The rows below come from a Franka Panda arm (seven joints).
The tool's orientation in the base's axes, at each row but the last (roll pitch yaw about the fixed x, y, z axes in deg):
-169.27, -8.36, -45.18
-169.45, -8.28, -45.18
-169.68, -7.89, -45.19
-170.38, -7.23, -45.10
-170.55, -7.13, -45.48
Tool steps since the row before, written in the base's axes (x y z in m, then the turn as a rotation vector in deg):
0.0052, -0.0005, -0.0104, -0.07, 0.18, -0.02
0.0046, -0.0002, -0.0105, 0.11, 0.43, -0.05
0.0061, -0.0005, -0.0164, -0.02, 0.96, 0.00
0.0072, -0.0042, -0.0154, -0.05, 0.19, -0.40
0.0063, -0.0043, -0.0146, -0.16, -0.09, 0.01
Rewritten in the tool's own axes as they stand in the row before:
0.0025, -0.0013, 0.0113, -0.18, -0.08, 0.01
0.0018, -0.0011, 0.0113, -0.23, -0.37, 0.09
0.0024, -0.0009, 0.0173, -0.69, -0.67, 0.02
0.0061, 0.0006, 0.0164, -0.22, -0.03, 0.39
0.0056, 0.0011, 0.0154, -0.05, 0.17, -0.04

